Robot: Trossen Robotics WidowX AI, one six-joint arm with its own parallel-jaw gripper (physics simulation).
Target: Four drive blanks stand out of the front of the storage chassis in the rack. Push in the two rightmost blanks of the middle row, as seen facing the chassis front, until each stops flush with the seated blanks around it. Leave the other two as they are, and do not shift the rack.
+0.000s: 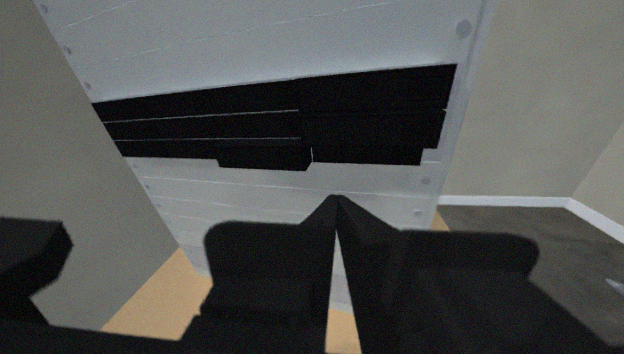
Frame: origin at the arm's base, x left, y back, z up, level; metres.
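Seen in the pictures: gripper, between the fingertips: point(335, 201).
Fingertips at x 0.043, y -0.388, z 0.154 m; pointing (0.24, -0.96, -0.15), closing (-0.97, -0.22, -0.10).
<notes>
Offsets run from my fingertips to a thing's middle. "spot": to the spot under its first point. Level surfaces: height alone.
The storage chassis shows as a black band of blanks in three rows across the rack. The rightmost middle-row blank @[dx -0.014, dy -0.117, dz +0.029 m] point(375, 129) stands out toward me. The second blank from the right in that row @[spot: dx +0.101, dy -0.086, dz +0.028 m] point(257, 126) looks level with its left neighbour, but the dark faces make depth hard to tell. The rightmost top-row blank @[dx -0.014, dy -0.118, dz +0.057 m] point(377, 92) also stands out. In the bottom row, the second blank from the right point(264, 157) juts out left of the rightmost bottom blank @[dx -0.013, dy -0.148, dz +0.000 m] point(367, 155). My gripper point(335, 201) is shut and empty, its tips appearing below the bottom row, before the pale panels.
The white rack point(250, 42) has pale panels above and below the chassis and a side post with round screws at right. It stands on a tan surface @[dz -0.375 m] point(165, 292). Grey-beige walls stand at both sides, with dark floor point(505, 222) at right. A dark part point(32, 250) shows at lower left.
</notes>
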